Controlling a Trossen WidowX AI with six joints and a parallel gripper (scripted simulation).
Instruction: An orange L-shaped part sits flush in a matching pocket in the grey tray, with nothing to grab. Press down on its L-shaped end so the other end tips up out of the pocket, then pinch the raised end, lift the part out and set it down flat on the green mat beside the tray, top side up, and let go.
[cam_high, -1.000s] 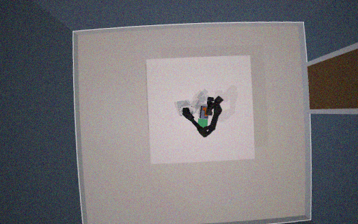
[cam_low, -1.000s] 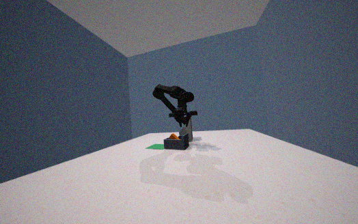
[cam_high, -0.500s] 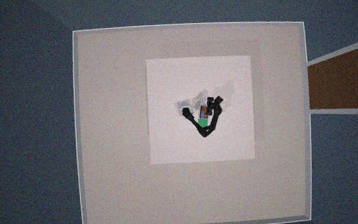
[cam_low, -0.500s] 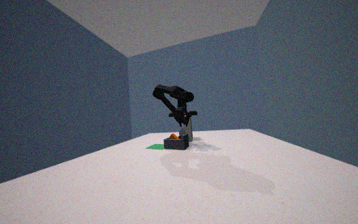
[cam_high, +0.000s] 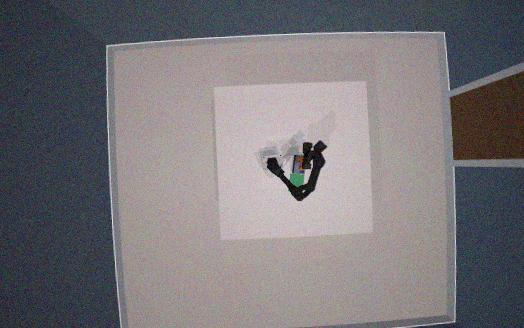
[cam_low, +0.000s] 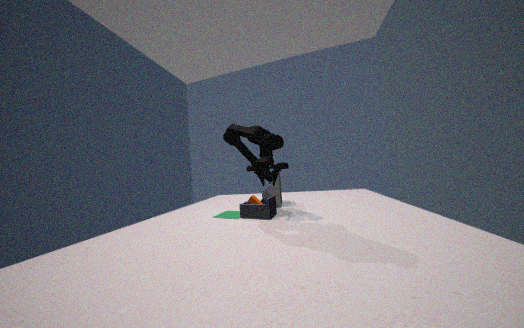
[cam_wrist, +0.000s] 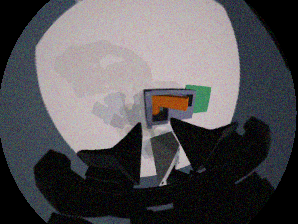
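Right now my gripper tip is 10 cm above the orange L-shaped part, 4 cm to the left of it and 1 cm past it. Round my gripper tip: green mat: 22 cm to the right, 16 cm below, 4 cm behind.
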